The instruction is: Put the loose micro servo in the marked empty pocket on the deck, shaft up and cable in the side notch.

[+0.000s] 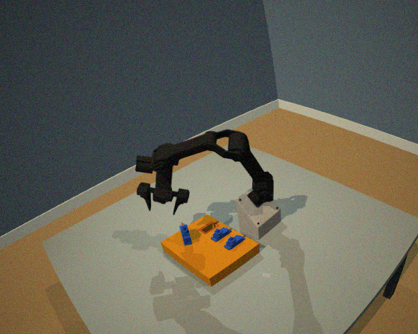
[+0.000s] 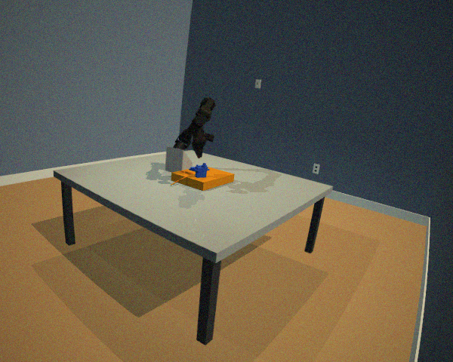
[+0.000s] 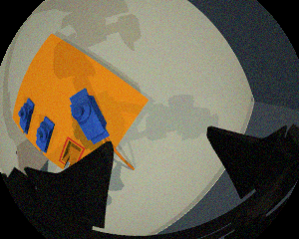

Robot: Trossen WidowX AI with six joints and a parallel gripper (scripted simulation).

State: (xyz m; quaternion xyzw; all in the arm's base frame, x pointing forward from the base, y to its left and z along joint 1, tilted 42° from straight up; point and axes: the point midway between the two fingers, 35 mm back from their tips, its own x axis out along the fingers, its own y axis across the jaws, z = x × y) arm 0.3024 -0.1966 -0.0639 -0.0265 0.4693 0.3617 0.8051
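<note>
The orange deck lies 15 cm to the left of my gripper tip, 15 cm below it and 2 cm behind it.
</note>
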